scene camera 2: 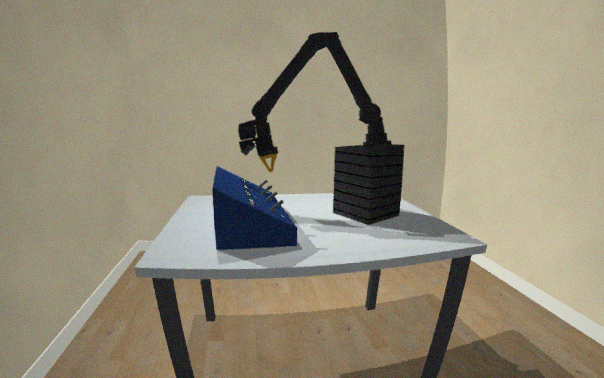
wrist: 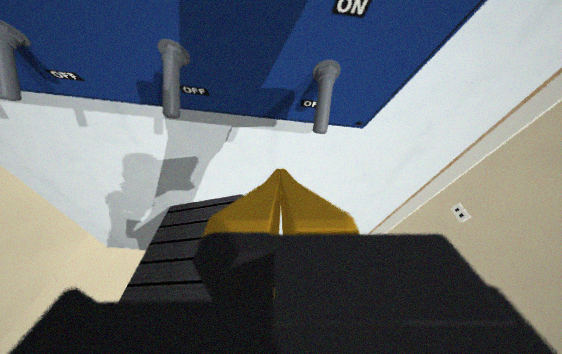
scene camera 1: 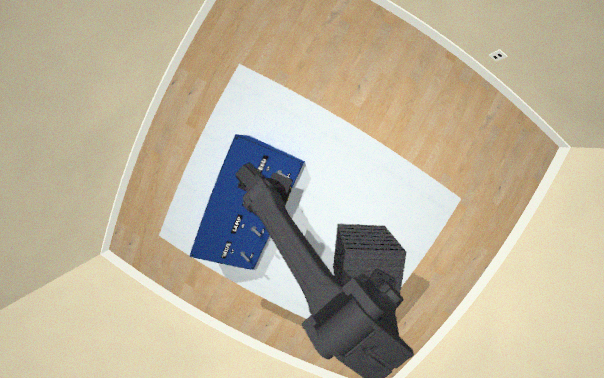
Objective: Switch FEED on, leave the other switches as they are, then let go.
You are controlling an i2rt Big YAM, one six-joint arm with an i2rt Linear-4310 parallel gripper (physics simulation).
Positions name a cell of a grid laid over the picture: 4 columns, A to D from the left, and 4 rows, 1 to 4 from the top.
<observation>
In view: my gripper (wrist: B2), a feed lever (wrist: C2) and a drive lever (wrist: B1).
</observation>
